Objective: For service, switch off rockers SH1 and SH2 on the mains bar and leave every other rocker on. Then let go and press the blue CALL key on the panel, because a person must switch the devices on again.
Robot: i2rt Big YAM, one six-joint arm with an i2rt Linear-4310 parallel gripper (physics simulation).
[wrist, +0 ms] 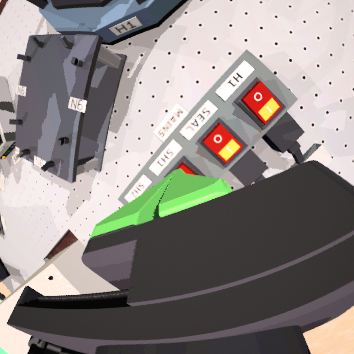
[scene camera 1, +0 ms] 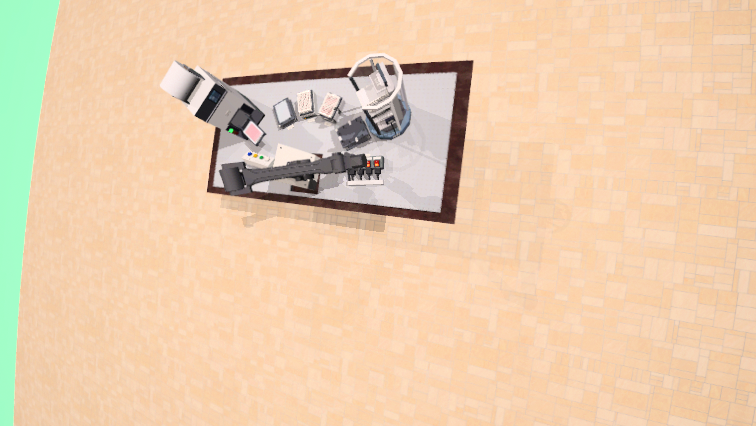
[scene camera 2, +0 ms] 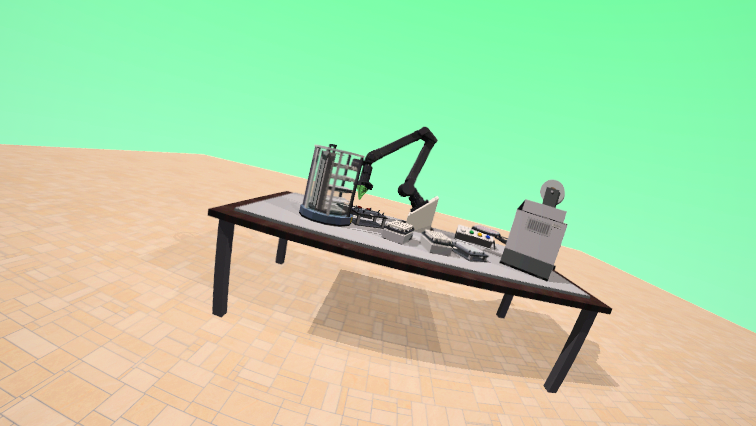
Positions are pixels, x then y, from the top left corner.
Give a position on a round wire rack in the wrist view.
112,28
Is my gripper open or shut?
Shut.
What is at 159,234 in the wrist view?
My gripper.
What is my gripper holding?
Nothing.
